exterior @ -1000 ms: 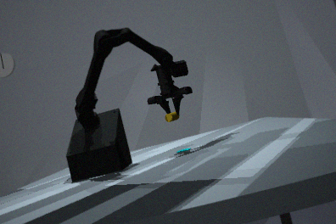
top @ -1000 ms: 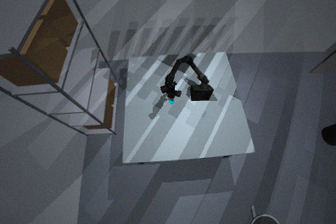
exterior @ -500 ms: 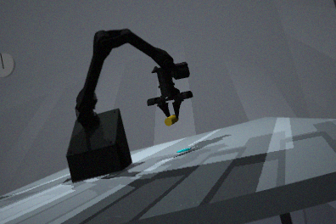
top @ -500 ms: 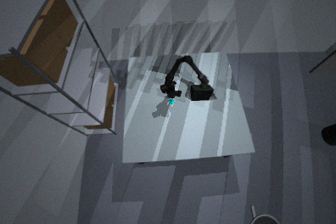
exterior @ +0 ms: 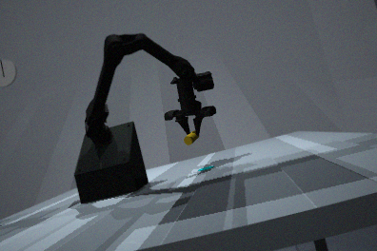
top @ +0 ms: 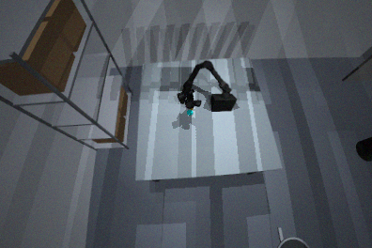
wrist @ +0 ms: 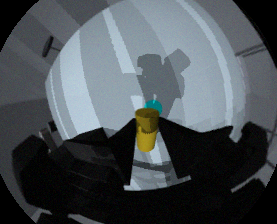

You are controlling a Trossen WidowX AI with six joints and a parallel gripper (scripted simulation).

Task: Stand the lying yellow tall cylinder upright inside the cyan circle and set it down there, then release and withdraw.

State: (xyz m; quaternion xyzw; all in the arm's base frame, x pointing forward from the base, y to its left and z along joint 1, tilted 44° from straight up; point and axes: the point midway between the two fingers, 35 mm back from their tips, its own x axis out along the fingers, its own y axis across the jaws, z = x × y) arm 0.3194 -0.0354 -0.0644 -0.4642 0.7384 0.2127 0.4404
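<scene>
My gripper tip is 10 mm short of the cyan circle, 10 mm to the left of it and 120 mm above it. Also, from my gripper tip: yellow tall cylinder 10 mm behind, 20 mm to the right.
</scene>
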